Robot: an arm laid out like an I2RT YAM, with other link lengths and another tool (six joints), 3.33 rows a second.
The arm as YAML. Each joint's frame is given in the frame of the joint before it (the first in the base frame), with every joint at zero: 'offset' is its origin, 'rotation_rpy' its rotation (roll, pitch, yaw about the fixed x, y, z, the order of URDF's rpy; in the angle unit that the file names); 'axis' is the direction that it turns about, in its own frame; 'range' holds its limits. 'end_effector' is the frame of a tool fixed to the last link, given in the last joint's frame.
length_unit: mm
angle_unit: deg
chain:
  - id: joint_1
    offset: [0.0, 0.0, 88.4]
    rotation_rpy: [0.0, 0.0, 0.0]
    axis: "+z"
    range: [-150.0, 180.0]
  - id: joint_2
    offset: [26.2, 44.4, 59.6]
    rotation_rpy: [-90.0, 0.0, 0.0]
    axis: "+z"
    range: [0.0, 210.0]
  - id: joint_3
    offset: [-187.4, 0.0, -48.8]
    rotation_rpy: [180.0, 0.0, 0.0]
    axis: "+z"
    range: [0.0, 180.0]
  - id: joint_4
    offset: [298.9, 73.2, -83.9]
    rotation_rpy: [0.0, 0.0, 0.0]
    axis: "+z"
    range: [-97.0, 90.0]
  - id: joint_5
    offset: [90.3, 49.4, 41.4]
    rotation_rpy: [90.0, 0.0, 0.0]
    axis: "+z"
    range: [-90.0, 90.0]
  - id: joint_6
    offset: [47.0, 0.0, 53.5]
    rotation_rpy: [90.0, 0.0, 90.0]
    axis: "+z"
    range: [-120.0, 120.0]
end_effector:
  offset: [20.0, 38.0, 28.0]
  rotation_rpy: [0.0, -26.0, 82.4]
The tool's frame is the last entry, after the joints.
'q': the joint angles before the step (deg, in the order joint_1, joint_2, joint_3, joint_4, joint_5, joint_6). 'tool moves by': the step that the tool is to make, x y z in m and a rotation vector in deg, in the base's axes. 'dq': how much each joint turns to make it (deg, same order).
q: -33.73, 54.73, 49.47, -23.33, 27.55, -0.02
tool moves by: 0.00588, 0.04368, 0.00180, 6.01, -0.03, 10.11
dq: 5.74, -4.28, -0.16, -8.18, -6.40, 2.43
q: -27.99, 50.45, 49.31, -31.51, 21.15, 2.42
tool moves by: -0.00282, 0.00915, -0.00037, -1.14, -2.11, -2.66
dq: 1.73, -2.80, -2.34, 0.97, 3.76, 2.48
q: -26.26, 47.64, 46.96, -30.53, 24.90, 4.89
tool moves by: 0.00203, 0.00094, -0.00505, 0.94, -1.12, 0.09
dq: 0.03, -0.13, -0.92, 0.87, -0.74, 1.23
